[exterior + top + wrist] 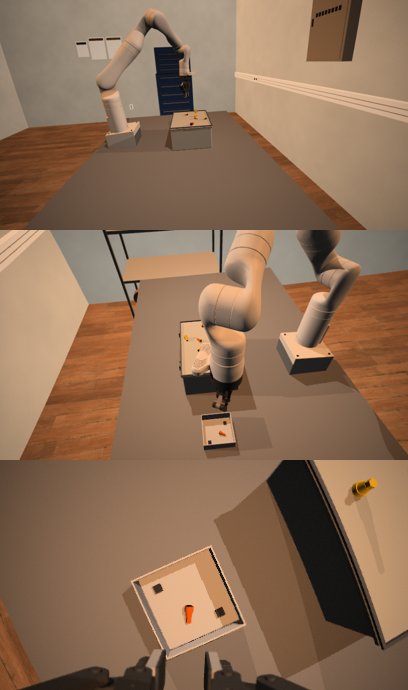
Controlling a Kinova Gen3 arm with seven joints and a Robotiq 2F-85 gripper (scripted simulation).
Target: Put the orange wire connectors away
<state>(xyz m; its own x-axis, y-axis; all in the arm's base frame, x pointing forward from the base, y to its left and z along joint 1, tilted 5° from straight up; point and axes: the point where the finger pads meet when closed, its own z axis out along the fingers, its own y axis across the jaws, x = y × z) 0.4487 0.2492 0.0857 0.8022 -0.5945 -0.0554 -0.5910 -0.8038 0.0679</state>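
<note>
Now: the tool case 30 mm behind my hand, 310 mm to the right of it and 120 mm below it. The rest, counted from my hand: red connector 50 mm behind, 430 mm to the right, 80 mm below.
</note>
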